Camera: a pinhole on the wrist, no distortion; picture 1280 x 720 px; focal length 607.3 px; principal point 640.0 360.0 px. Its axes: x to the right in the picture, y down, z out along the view. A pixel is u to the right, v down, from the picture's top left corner.
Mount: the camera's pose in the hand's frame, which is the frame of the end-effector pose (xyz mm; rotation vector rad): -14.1 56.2 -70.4 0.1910 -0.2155 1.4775
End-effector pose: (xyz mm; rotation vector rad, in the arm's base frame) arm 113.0 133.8 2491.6 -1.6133 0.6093 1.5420
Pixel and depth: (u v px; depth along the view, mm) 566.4 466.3 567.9
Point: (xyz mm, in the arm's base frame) -56.3 563.7 2685.8
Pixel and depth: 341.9 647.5 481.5
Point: 101.3 506.9 2840.7
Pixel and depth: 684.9 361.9 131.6
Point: 50.7 160.8 2505.5
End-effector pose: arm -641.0 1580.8 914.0 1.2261 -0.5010 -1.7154
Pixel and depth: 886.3 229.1 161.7
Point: -700.4 1507.7 1002.2
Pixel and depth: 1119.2 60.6 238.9
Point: -759.9 1366.8 1069.6
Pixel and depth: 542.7 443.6 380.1
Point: -929.2 1645.3 999.8
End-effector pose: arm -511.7 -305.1 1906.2 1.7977 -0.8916 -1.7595
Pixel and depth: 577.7 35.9 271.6
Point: -692.8 -336.5 1772.1
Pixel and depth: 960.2 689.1 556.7
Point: -1066.7 -173.7 2238.7
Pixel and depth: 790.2 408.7 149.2
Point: -600.1 -313.2 1958.3
